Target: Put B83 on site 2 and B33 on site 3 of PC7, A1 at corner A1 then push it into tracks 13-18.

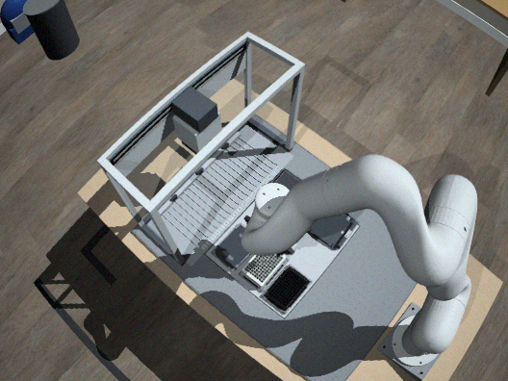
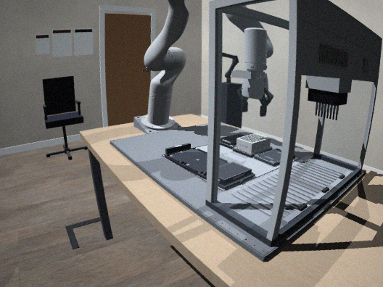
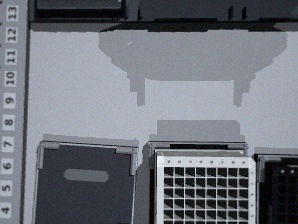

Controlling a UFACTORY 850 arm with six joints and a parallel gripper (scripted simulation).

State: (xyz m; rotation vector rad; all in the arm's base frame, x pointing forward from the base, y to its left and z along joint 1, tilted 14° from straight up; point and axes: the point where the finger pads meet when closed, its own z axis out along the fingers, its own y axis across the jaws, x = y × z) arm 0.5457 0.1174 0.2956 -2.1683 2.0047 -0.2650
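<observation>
The nest S2 is 16 cm below my hand, 3 cm to the left of it and 2 cm behind it. Round my hand: plate carrier PC7: 23 cm to the right, 15 cm below, 1 cm ahead; then black plate B38: 15 cm below, 12 cm behind, 3 cm to the left; then nest S3: 16 cm below, 10 cm ahead, 4 cm to the left.
</observation>
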